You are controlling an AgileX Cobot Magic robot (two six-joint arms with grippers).
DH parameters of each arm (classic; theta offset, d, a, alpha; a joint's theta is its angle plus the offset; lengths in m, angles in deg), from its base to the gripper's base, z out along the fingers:
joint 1: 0 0.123 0 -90
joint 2: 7.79 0 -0.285 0
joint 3: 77.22 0 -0.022 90
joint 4: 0 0.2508 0 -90
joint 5: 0 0 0.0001 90
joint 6: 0 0.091 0 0
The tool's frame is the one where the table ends.
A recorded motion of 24 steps. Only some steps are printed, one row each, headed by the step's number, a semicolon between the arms.
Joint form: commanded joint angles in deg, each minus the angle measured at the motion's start. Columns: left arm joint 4, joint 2, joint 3, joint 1, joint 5, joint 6; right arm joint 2, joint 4, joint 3, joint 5, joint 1, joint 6.
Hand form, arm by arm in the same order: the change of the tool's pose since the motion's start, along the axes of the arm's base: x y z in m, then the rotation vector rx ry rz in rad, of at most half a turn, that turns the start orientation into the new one. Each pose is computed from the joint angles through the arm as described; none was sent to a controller.
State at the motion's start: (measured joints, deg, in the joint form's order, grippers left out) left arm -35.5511 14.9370 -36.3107 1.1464 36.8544 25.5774; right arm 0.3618 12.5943 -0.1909 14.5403 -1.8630 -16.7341
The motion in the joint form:
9: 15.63 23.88 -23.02 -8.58 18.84 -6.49; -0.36 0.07 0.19 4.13 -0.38 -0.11
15: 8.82 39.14 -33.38 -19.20 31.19 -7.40; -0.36 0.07 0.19 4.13 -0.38 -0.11
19: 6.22 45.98 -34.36 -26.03 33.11 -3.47; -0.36 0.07 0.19 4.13 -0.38 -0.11
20: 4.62 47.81 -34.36 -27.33 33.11 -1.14; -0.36 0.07 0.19 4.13 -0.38 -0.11
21: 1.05 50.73 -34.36 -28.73 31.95 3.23; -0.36 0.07 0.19 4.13 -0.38 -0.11
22: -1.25 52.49 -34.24 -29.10 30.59 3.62; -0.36 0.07 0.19 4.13 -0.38 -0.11
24: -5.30 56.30 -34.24 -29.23 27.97 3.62; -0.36 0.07 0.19 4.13 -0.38 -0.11
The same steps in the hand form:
9: 0.0560 -0.0070 0.0595 0.2262 0.3327 -0.1361; -0.0016 0.0011 -0.0070 0.0004 0.0673 0.0096
15: 0.0941 -0.0519 0.0679 0.2333 0.5967 -0.4728; -0.0016 0.0011 -0.0070 0.0004 0.0673 0.0096
19: 0.1103 -0.0838 0.0528 0.3094 0.6788 -0.6628; -0.0016 0.0011 -0.0070 0.0004 0.0673 0.0096
20: 0.1146 -0.0928 0.0480 0.3260 0.6853 -0.7208; -0.0016 0.0011 -0.0070 0.0004 0.0673 0.0096
21: 0.1231 -0.1072 0.0415 0.3300 0.6727 -0.8058; -0.0016 0.0011 -0.0070 0.0004 0.0673 0.0096
22: 0.1299 -0.1149 0.0374 0.2943 0.6847 -0.8242; -0.0016 0.0011 -0.0070 0.0004 0.0673 0.0096
24: 0.1464 -0.1283 0.0276 0.2176 0.7222 -0.8342; -0.0016 0.0011 -0.0070 0.0004 0.0673 0.0096

